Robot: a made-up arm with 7 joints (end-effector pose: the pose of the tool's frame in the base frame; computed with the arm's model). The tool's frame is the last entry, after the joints. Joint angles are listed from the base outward.
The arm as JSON. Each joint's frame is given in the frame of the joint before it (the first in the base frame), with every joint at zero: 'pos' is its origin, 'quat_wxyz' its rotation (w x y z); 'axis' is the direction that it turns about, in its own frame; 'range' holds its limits. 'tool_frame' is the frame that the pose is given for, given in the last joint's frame.
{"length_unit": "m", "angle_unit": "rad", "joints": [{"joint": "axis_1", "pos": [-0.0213, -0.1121, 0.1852], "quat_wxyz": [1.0, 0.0, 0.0, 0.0], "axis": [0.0, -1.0, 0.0], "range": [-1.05, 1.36]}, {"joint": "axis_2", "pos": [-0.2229, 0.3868, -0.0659], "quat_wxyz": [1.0, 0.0, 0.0, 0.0], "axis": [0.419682, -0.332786, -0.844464], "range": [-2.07, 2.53]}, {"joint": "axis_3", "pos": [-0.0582, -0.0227, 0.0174], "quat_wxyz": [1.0, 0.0, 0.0, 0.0], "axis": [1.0, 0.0, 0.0], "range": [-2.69, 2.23]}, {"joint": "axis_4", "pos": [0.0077, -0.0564, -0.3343], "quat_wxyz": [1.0, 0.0, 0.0, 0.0], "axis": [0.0, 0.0, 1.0], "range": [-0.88, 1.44]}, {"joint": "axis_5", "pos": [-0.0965, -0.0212, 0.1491], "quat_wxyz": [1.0, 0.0, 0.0, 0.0], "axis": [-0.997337, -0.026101, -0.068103], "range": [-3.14, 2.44]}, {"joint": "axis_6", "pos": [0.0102, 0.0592, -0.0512], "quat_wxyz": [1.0, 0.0, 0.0, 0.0], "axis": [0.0, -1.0, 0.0], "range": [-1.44, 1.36]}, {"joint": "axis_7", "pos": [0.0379, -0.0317, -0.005], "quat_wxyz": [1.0, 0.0, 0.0, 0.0], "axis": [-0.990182, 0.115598, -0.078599], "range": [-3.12, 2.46]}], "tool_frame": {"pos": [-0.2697, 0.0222, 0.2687], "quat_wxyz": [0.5, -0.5, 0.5, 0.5]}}
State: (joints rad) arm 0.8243 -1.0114 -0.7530 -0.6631 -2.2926 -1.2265 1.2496
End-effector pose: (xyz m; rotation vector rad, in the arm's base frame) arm -0.3680 0.0151 0.2477 2.4930 -0.5280 -1.0994
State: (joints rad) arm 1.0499 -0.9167 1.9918 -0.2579 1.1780 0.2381 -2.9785
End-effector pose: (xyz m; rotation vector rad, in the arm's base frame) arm -0.2652 0.2847 -0.6067 1.0343 -1.4746 1.8509
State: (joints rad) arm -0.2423 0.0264 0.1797 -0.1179 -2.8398 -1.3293 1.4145
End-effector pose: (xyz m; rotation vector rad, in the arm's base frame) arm -0.4866 -0.1254 -0.0446 -1.0787 -0.8756 1.6201
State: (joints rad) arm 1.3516 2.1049 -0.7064 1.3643 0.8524 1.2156 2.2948
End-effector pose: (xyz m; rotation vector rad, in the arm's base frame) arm 0.5611 0.3662 -0.0379 0.9438 1.3570 -1.7117
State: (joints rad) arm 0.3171 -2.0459 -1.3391 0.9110 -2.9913 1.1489 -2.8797
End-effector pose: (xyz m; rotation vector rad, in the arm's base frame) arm -0.3809 0.2227 0.0740 0.7323 -0.5495 1.3229
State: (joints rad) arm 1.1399 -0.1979 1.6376 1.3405 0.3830 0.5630 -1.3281
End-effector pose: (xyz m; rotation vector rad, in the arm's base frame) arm 0.3648 0.5114 -0.1473 0.8443 2.4410 -0.8749
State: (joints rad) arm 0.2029 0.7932 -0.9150 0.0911 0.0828 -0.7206 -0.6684
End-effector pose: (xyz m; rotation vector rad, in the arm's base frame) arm -0.5077 0.2885 0.1718 -0.1933 1.4340 0.7561
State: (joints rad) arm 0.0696 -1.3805 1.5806 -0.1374 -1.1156 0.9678 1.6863
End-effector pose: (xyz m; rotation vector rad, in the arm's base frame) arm -0.2647 0.3288 0.4557 -0.4359 2.2598 1.8030
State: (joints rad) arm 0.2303 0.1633 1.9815 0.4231 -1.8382 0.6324 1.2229
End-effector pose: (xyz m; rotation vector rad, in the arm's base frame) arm -0.4630 0.2680 -0.2460 0.6051 -1.1150 1.6565
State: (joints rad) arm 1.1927 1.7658 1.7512 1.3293 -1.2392 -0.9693 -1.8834
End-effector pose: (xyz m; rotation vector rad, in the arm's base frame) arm 0.0453 0.2240 0.4562 1.8302 0.9124 -1.0958
